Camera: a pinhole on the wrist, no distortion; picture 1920 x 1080 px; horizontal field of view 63.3 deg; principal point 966.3 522.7 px. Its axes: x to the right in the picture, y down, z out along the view. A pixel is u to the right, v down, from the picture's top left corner.
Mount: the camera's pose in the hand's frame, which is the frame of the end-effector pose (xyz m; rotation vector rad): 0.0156 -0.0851 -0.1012 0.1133 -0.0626 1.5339
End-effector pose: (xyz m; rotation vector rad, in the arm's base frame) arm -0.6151 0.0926 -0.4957 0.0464 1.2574 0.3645
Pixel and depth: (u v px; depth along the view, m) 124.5 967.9 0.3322
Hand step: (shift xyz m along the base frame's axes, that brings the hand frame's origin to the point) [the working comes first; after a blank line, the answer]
In the camera's frame: -0.1796 0.0950 0.3322

0.2510 -0.2679 0.0673
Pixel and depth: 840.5 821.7 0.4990
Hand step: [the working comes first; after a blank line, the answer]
In the camera's frame: -0.0403 0.0958 0.4990

0.3937 -0.1229 0.1436
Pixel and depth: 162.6 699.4 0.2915
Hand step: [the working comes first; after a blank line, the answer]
In the camera's frame: -0.1504 0.0331 0.2915

0.2226 -0.2266 0.0055
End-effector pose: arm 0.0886 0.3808 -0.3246 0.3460 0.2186 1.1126
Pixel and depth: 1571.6 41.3 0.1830
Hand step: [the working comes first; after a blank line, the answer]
In the camera's frame: 0.0711 -0.0566 0.1830

0.0949 0.0438 0.0661
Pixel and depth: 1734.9 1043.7 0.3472
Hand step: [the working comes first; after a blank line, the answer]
In the camera's frame: 0.1713 0.1161 0.3472

0.0138 -0.0991 0.2657
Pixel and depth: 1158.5 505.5 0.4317
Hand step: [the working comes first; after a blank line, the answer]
In the camera's frame: 0.0533 -0.0048 0.4317

0.1969 -0.0543 0.2779
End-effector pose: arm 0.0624 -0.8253 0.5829 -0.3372 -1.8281 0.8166
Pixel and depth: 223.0 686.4 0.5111
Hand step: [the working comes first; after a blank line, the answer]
In the camera's frame: -0.2439 0.0537 0.5111

-0.2761 -0.4391 0.1550
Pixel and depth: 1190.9 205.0 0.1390
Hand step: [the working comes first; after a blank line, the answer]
In the camera's frame: 0.0200 -0.0284 0.1390

-0.0423 -0.0455 0.0817
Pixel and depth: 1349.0 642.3 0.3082
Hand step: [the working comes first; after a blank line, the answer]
In the camera's frame: 0.0757 0.0237 0.3082

-0.1888 -0.1096 -0.0126
